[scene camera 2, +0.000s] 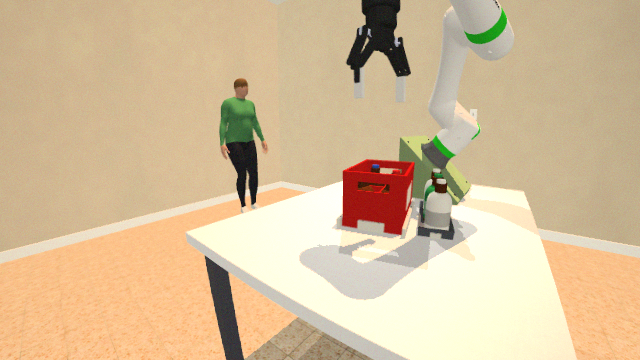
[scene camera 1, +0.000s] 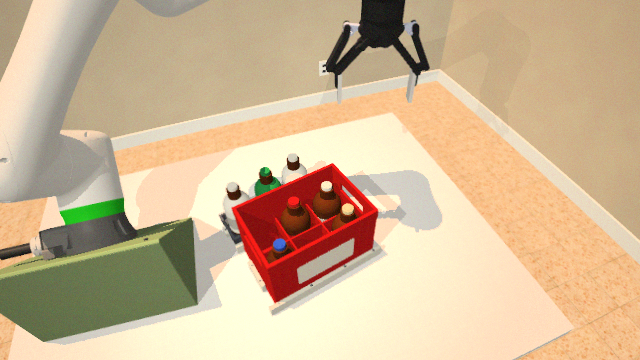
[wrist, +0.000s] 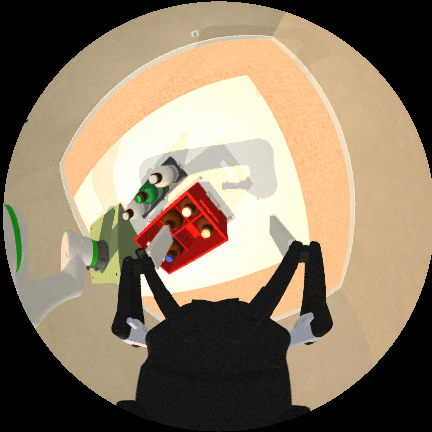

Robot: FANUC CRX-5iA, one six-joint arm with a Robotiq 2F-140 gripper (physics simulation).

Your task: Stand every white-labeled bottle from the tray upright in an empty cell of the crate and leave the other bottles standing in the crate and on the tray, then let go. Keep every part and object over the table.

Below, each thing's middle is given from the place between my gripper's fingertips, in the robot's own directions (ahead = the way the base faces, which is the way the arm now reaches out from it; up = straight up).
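Labels:
White-capped brown bottle (scene camera 1: 326,203): 290 mm below my hand, 110 mm behind it, 10 mm to the left of it. Red-capped brown bottle (scene camera 1: 295,219): 200 mm behind my hand, 290 mm below it.

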